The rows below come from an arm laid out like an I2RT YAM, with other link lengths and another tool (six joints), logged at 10 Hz.
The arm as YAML. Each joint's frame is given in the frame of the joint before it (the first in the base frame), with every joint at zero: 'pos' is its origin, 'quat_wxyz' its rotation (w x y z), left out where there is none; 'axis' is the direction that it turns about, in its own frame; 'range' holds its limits. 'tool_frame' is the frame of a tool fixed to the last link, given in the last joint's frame.
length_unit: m
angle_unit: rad
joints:
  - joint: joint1
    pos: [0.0, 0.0, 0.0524]
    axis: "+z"
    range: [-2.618, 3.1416]
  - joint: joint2
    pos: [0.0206, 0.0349, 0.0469]
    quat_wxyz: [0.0, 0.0, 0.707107, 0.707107]
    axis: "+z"
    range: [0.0, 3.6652]
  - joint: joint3
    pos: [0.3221, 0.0, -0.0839]
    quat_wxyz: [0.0, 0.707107, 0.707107, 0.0]
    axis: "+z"
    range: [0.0, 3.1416]
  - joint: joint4
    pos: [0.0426, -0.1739, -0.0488]
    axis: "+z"
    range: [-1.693, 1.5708]
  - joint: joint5
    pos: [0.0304, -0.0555, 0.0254]
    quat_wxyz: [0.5, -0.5, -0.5, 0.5]
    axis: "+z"
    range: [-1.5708, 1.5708]
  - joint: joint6
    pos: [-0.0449, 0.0, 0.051]
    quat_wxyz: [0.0, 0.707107, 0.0, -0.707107]
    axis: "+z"
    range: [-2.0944, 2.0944]
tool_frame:
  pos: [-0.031, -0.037, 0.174]
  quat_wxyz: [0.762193, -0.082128, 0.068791, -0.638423]
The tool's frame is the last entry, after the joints.
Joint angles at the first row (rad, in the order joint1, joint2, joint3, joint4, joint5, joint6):
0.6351, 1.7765, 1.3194, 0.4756, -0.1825, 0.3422
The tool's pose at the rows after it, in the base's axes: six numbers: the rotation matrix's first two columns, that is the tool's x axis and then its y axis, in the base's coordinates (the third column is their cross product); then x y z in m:
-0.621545 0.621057 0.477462 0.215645 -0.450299 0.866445 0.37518 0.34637 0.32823
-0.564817 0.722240 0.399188 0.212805 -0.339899 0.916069 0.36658 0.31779 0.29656
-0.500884 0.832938 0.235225 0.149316 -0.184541 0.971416 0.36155 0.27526 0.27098
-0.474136 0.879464 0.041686 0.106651 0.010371 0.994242 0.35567 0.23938 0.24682
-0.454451 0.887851 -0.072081 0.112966 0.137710 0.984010 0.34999 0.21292 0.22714
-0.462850 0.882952 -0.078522 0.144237 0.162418 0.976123 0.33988 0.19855 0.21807
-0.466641 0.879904 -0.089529 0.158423 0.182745 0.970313 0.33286 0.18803 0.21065
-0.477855 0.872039 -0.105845 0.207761 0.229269 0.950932 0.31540 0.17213 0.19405
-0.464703 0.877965 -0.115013 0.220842 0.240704 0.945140 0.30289 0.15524 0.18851
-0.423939 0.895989 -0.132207 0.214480 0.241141 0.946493 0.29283 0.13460 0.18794
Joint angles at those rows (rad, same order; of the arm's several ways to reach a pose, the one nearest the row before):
0.6351, 1.7290, 1.2673, 0.4191, -0.1734, 0.3146
0.6351, 1.6615, 1.2029, 0.2995, -0.0970, 0.2243
0.6381, 1.5787, 1.1277, 0.2104, 0.0363, 0.0772
0.6351, 1.5280, 1.0846, 0.1276, 0.1209, -0.0931
0.6244, 1.5018, 1.0570, 0.0616, 0.1672, -0.1869
0.5907, 1.4727, 1.0340, 0.0170, 0.1305, -0.2040
0.5692, 1.4512, 1.0048, 0.0031, 0.1121, -0.2224
0.5492, 1.4191, 0.9727, -0.0643, 0.0937, -0.2454
0.5262, 1.3685, 0.9267, -0.0844, 0.0920, -0.2562
0.5078, 1.3011, 0.8730, -0.0875, 0.1227, -0.2592

